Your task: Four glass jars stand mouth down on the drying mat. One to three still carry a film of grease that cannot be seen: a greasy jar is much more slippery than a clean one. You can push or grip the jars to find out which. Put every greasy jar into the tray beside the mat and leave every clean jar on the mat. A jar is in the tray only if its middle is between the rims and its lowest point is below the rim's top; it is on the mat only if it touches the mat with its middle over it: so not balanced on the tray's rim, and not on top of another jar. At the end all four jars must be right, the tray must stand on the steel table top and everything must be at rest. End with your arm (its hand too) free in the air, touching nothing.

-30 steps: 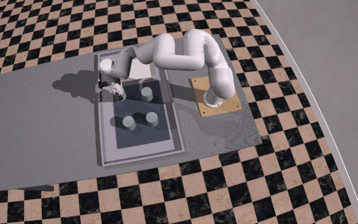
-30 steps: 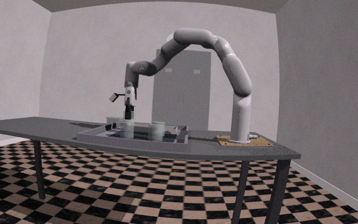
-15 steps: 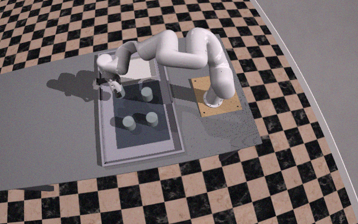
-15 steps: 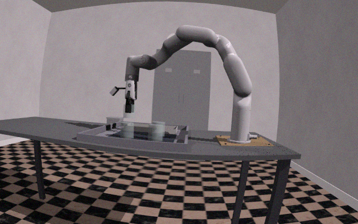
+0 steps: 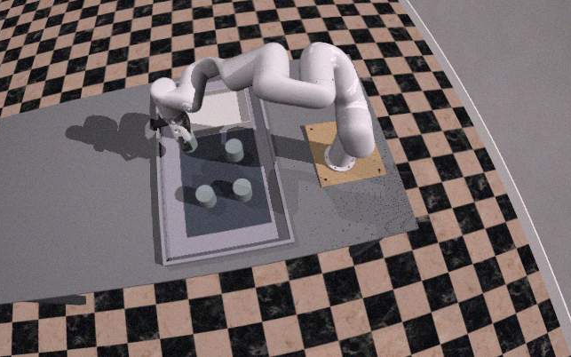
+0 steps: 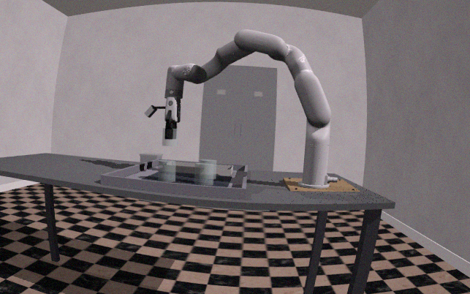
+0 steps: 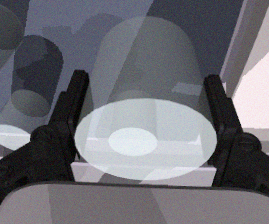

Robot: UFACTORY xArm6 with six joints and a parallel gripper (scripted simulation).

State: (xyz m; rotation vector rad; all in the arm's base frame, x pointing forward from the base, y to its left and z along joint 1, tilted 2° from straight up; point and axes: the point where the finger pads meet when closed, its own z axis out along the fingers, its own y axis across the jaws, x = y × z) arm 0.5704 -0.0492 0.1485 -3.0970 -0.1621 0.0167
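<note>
Now: hand 70 mm past the white tray, 230 mm to the left of it and 150 mm above it. Also, from my hand: raised grey frame: 80 mm behind, 10 mm to the right, 160 mm below; dark drying mat: 100 mm behind, 90 mm to the left, 160 mm below.
</note>
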